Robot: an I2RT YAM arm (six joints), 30 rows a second.
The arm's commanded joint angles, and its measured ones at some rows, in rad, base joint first. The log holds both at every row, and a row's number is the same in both.
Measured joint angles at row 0: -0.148, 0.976, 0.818, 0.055, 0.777, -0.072
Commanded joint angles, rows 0 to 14: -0.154, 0.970, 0.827, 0.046, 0.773, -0.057; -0.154, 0.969, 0.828, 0.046, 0.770, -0.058; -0.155, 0.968, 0.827, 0.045, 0.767, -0.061; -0.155, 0.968, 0.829, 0.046, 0.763, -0.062; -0.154, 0.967, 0.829, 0.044, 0.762, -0.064; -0.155, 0.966, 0.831, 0.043, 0.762, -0.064; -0.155, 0.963, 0.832, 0.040, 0.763, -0.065; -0.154, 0.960, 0.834, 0.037, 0.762, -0.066; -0.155, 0.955, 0.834, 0.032, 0.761, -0.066; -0.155, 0.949, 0.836, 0.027, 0.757, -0.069; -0.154, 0.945, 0.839, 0.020, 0.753, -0.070; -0.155, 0.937, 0.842, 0.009, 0.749, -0.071; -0.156, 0.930, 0.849, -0.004, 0.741, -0.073; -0.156, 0.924, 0.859, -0.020, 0.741, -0.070; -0.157, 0.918, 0.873, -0.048, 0.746, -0.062
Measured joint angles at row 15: -0.151, 0.948, 0.825, 0.005, 0.755, -0.073
